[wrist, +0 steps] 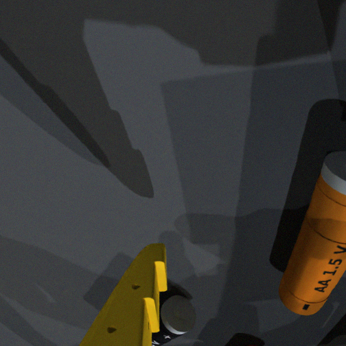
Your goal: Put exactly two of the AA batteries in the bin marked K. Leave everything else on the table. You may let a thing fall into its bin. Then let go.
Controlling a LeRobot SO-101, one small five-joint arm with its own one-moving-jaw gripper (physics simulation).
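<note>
An orange AA battery [317, 247], marked "AA 1.5 V", is at the right of the wrist view. It lies at a slant, with its silver end up at the right edge and partly cut off. A black battery [178, 315] with a grey end and a plus mark shows at the bottom, partly hidden behind the jaw. My gripper [156, 270] is fully open: its yellow notched fixed jaw shows at the lower left and the moving jaw is out of the picture. The orange battery is to the right of the fixed jaw, apart from it. The bin marked K does not show.
The dark grey table top [210, 140] is crossed by several overlapping shadows, including a dark one beside the orange battery. A small black shape is cut off at the bottom edge, right of the black battery. I cannot tell what it is.
</note>
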